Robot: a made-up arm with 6 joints.
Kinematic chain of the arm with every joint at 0, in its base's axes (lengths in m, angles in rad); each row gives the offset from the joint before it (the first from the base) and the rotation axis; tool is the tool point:
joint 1: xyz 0 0 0.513 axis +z
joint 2: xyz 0 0 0 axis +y
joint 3: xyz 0 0 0.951 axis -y
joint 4: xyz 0 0 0 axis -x
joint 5: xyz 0.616 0 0 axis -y
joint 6: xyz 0 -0.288 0 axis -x
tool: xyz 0 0 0
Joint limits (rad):
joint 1: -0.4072..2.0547
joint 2: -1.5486..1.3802
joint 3: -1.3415..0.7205
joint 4: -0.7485..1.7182
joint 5: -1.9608..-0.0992
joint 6: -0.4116..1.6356
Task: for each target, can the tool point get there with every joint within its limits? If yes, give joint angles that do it. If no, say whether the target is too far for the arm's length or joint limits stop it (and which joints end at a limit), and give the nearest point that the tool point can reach.
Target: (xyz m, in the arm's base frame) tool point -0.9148 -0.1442 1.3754
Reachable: yes | joints -0.1424 -1.3152 0.3492 -0.3290 -1.0724 0.2481
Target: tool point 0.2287 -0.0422 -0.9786
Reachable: no: joint limits stop it (at a limit: joint 2) | nearest point 0.6596 -0.1217 0.0661 | short by 1.133 m
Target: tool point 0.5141 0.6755 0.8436
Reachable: yes | joints 1.2649 0.4918 -0.4341 -0.0889 -0.5922 0.7579
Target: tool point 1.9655 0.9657 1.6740
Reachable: no: too far | nearest point 1.2666 0.6223 1.2612 | short by 0.881 m
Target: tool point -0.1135 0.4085 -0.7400
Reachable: no: joint limits stop it (at a limit: joint 2) | nearest point -0.1890 0.6801 0.0525 | short by 0.841 m
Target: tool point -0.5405 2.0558 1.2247
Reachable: no: too far | nearest point -0.3851 1.4649 1.0201 | short by 0.644 m
